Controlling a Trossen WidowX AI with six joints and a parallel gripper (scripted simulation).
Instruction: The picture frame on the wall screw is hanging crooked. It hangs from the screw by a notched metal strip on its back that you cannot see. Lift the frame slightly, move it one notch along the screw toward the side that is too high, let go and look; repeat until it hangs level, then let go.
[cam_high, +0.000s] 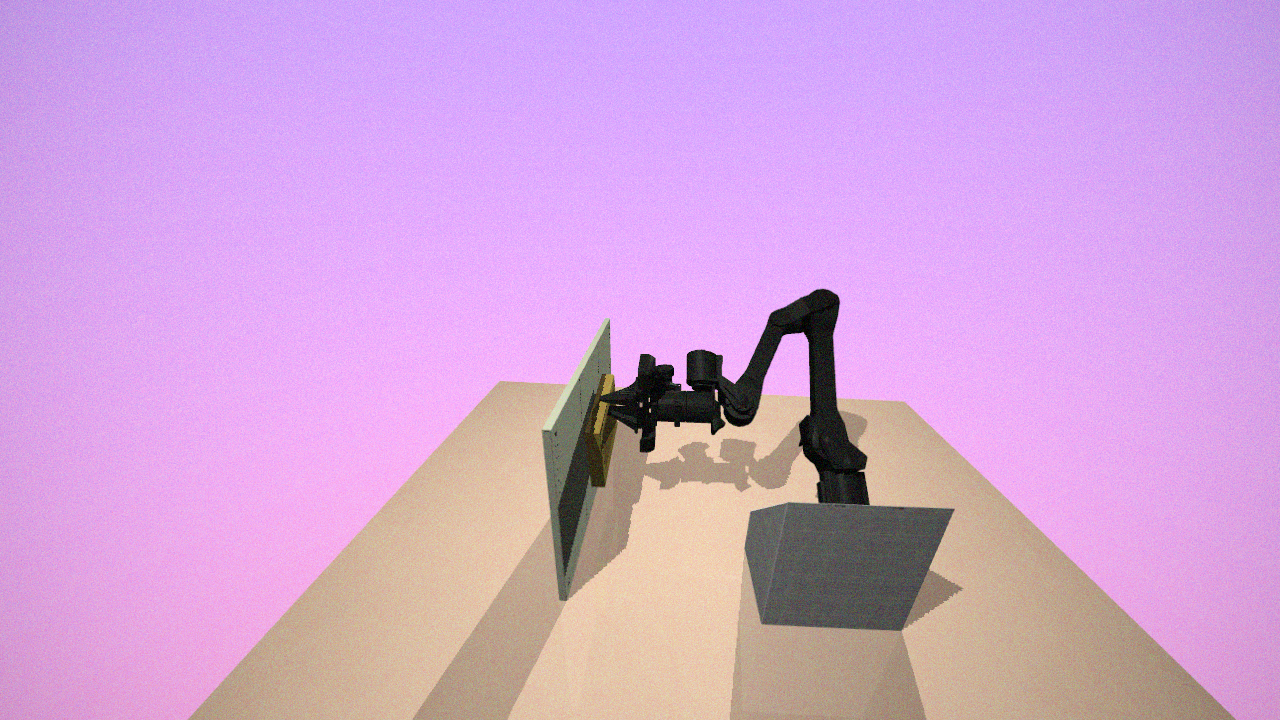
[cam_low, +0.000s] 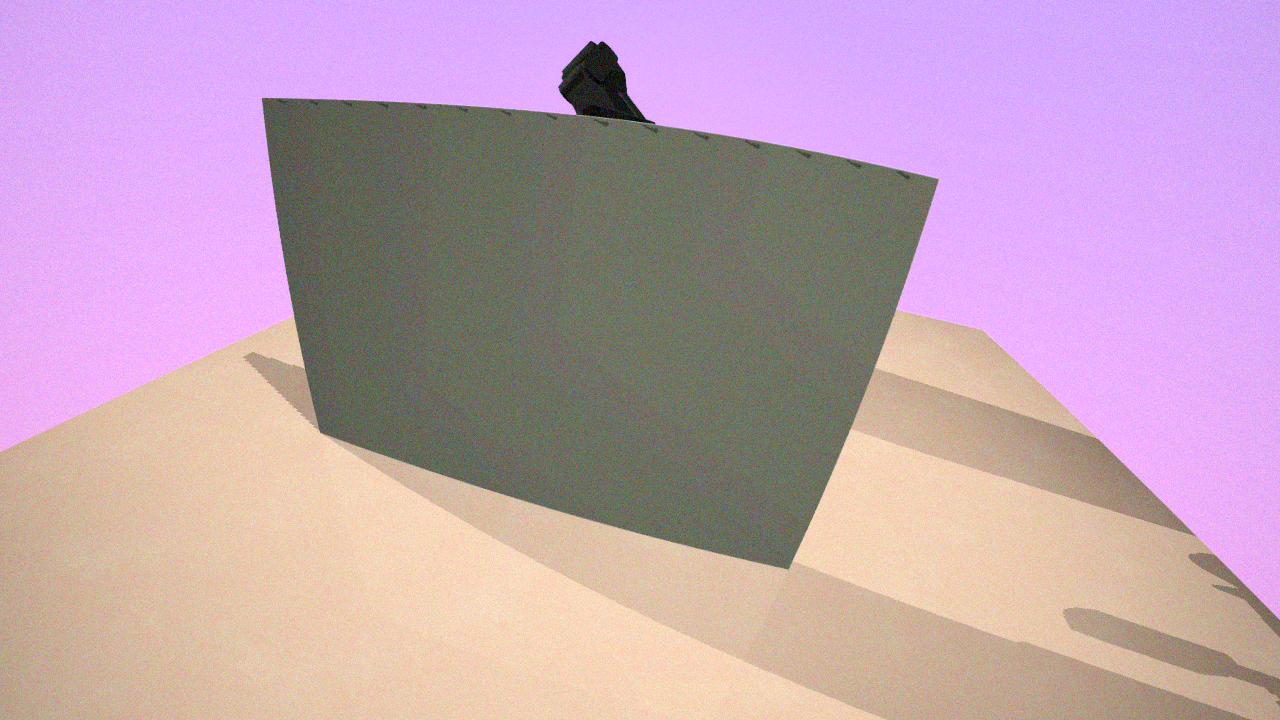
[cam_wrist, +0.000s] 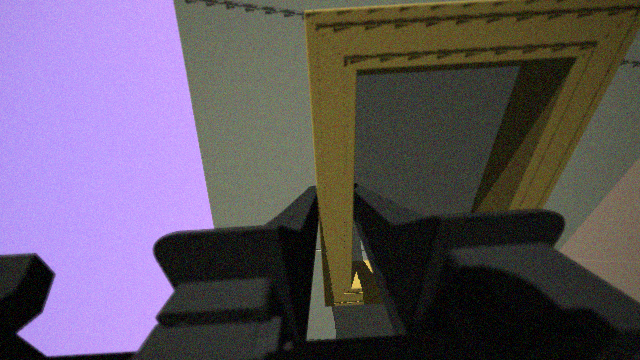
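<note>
My gripper tip is now 6 cm above the yellow picture frame. Round my gripper tip: wall panel: 7 cm below, 2 cm ahead, 1 cm to the right.
</note>
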